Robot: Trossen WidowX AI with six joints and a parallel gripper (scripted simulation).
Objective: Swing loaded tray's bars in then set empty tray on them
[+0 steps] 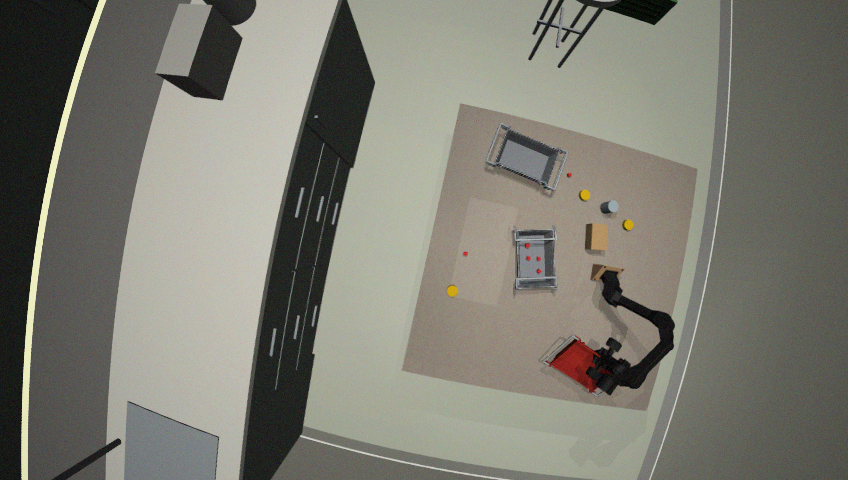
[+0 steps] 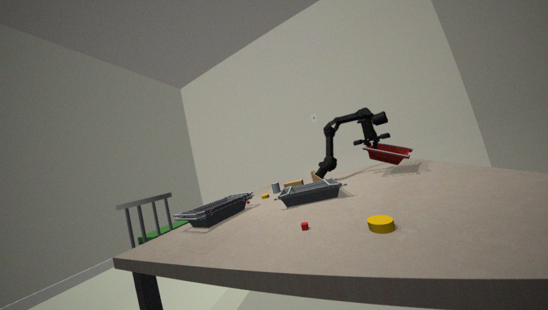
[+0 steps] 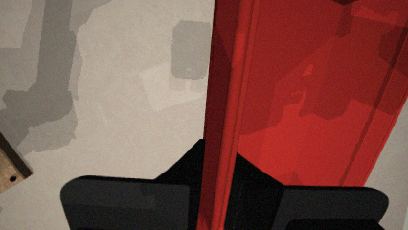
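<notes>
My gripper tip is 3 cm short of the red tray and 7 cm to the right of it. Also, from my gripper tip: red cube 64 cm ahead, 35 cm to the right, 11 cm below; then box 4 cm ahead, 52 cm to the right, 9 cm below.
</notes>
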